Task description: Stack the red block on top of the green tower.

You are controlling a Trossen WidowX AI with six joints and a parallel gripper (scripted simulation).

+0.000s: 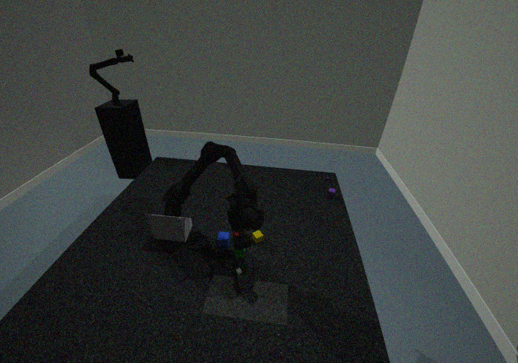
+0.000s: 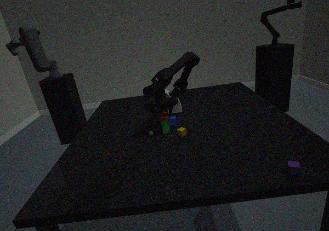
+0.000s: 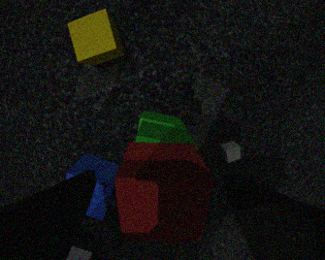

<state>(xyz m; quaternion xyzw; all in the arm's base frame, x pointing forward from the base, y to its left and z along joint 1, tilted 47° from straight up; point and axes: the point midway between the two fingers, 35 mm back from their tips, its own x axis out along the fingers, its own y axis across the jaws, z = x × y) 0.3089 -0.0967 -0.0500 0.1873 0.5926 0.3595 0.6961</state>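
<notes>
Right now my gripper tip is 10 mm below the red block. The rest, counted from my gripper tip: blue block: 70 mm behind, 60 mm to the left, 70 mm below; small white cube: 10 mm ahead, 90 mm to the right, 80 mm below; yellow block: 80 mm ahead, 80 mm to the left, 70 mm below.
</notes>
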